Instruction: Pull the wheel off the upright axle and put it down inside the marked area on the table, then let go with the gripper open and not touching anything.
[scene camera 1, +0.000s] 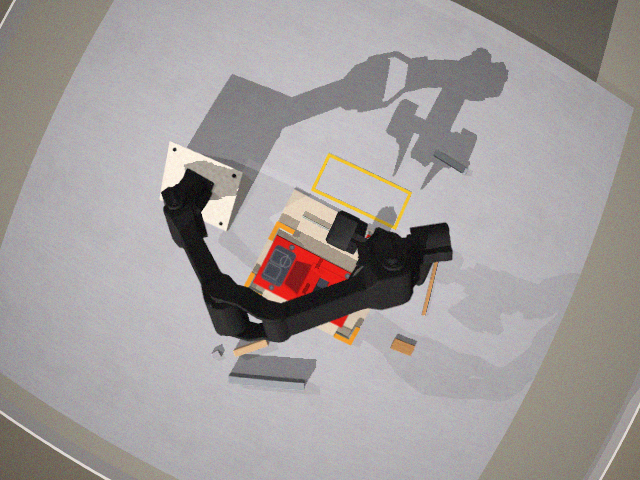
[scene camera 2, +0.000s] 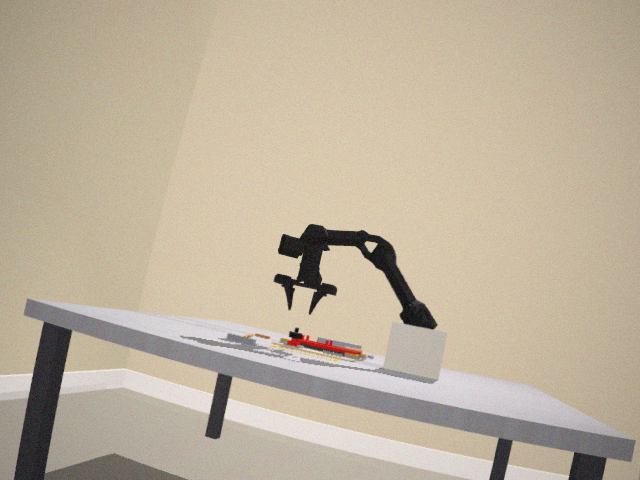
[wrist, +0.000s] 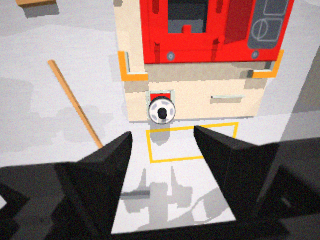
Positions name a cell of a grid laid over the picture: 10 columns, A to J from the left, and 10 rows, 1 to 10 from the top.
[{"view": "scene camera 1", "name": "my gripper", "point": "F6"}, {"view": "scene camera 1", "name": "red part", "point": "E6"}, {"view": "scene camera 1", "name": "grey bar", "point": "E8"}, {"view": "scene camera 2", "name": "my gripper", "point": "E7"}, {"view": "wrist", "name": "my gripper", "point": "F6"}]
